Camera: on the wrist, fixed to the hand. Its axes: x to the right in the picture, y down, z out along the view.
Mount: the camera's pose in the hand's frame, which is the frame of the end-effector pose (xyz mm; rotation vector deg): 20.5 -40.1 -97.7 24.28 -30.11 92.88
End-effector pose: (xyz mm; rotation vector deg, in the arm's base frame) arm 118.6 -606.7 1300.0 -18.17 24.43 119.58
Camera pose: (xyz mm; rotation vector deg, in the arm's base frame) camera 147.7 -612.5 1196.6 -51.07 -39.64 -137.94
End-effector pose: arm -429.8 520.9 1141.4 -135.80 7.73 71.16
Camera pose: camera -332.3 516.2 1186.7 66.24 -121.09 -115.00
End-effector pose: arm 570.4 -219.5 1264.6 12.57 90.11 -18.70
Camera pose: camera 464.3 -225.2 1247.7 84.19 24.83 31.19
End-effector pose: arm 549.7 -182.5 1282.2 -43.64 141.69 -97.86
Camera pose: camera 516.9 -117.1 1361.0 37.55 75.57 -56.17
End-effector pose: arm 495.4 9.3 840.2 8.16 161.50 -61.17
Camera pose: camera 461.8 45.2 935.9 86.40 66.91 -50.72
